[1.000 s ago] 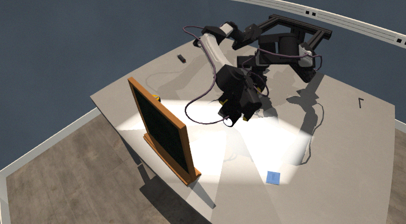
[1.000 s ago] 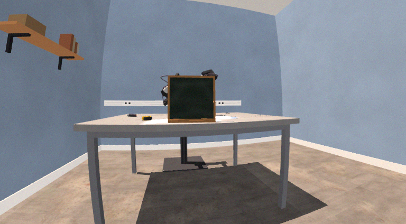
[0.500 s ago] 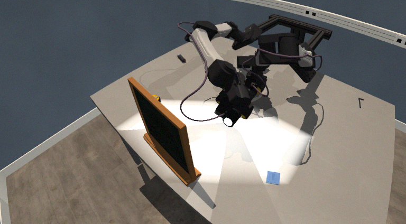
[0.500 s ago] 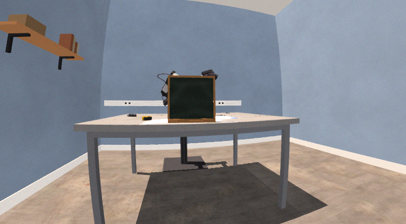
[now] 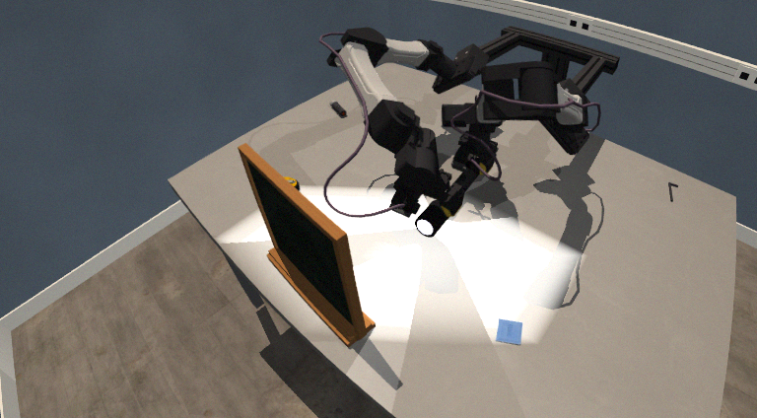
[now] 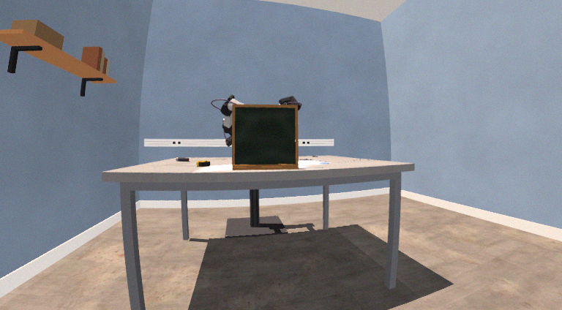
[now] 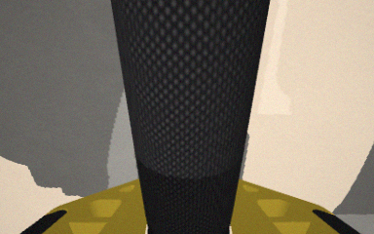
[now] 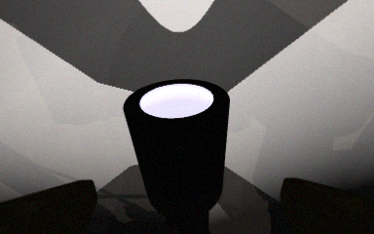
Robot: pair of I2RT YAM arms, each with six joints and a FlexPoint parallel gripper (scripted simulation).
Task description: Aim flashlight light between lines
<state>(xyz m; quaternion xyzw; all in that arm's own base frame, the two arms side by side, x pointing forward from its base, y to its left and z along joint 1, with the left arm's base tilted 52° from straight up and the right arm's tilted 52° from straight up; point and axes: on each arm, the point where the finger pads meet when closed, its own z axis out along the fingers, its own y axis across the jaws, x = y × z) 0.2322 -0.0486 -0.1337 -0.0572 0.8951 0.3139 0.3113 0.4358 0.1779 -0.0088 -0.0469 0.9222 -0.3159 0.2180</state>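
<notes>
My right gripper is now 30 cm short of the wood-framed board, 3 cm to the left of it and 8 cm below it. From my right hand the other things lie so: black flashlight: 9 cm behind, 1 cm to the right, 4 cm below; then yellow chalk stick: 23 cm ahead, 17 cm to the right, 7 cm below; then blue chalk stick: 21 cm ahead, 14 cm to the right, 7 cm below.
My left hand is 140 mm short of the black flashlight, 30 mm to the right of it and 10 mm below it. From my left hand the other things lie so: yellow chalk stick 460 mm ahead, 130 mm to the right, 20 mm below; blue chalk stick 440 mm ahead, 90 mm to the right, 20 mm below; black tape measure 400 mm ahead, 320 mm to the right, 10 mm below.
</notes>
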